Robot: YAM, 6 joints.
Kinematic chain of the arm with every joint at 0, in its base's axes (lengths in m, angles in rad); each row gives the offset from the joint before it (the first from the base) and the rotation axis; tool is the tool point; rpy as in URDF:
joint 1: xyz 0 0 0.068 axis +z
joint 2: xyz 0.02 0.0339 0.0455 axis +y
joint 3: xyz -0.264 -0.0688 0 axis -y
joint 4: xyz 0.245 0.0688 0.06 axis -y
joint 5: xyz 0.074 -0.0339 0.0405 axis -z
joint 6: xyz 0.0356 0 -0.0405 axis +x
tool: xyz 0 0 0 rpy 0 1.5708 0
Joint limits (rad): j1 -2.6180..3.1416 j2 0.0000..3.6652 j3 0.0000..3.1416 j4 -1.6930..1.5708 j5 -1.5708..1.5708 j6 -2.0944..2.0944
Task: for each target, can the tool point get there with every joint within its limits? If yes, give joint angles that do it. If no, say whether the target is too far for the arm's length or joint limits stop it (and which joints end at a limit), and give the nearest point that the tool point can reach.
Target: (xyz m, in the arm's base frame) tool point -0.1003 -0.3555 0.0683
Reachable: yes | joints -1.9271 2.2394 0.8063 1.2395 -1.0019 -0.2289
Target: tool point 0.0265 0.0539 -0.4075
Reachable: no: joint limits stop it (at a limit: joint 2) | nearest point 0.0401 0.0815 -0.3441 | short by 0.070 m
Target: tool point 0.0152 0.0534 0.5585
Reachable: yes | joints -1.1961 0.6517 1.3247 0.9960 -1.2379 -1.7785
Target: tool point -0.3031 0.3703 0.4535
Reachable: yes | joints -0.8878 0.3431 2.3231 0.6847 0.0398 0.0308
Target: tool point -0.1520 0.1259 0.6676
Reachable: yes | joints -0.8625 1.0901 2.6021 0.6371 1.2301 1.6839
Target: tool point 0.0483 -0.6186 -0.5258
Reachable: no: too far | nearest point 0.0360 -0.4611 -0.3103 | short by 0.267 m
